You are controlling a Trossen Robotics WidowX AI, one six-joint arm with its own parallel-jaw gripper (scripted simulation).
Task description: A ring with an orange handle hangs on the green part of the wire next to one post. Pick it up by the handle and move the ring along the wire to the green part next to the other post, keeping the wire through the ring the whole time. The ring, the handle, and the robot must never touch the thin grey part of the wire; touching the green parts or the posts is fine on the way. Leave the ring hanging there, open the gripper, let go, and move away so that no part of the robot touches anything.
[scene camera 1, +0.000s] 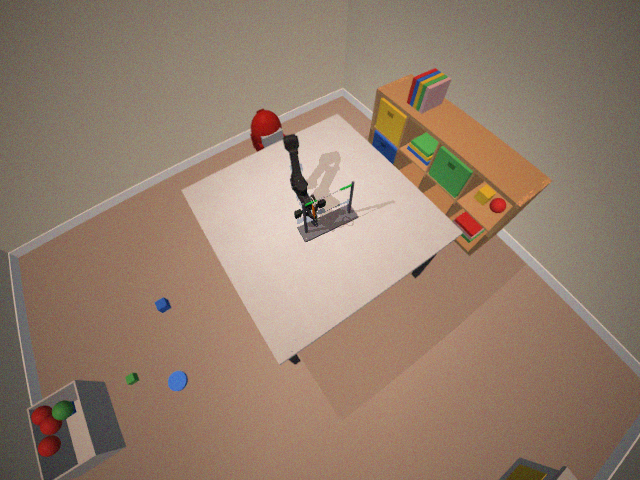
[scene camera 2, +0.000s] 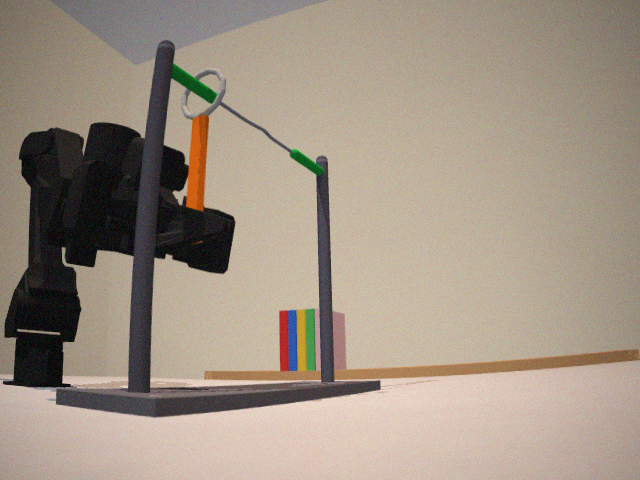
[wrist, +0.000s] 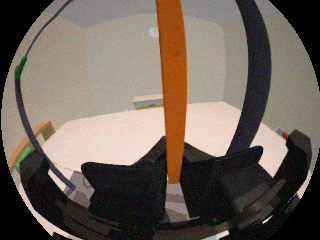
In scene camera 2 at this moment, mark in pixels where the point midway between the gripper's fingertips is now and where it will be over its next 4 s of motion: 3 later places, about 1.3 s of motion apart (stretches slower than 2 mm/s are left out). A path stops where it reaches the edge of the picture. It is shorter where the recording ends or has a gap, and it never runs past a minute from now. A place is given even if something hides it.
My gripper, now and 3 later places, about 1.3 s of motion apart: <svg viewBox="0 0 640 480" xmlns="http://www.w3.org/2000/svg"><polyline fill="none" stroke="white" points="228,226 256,234 282,249 297,258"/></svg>
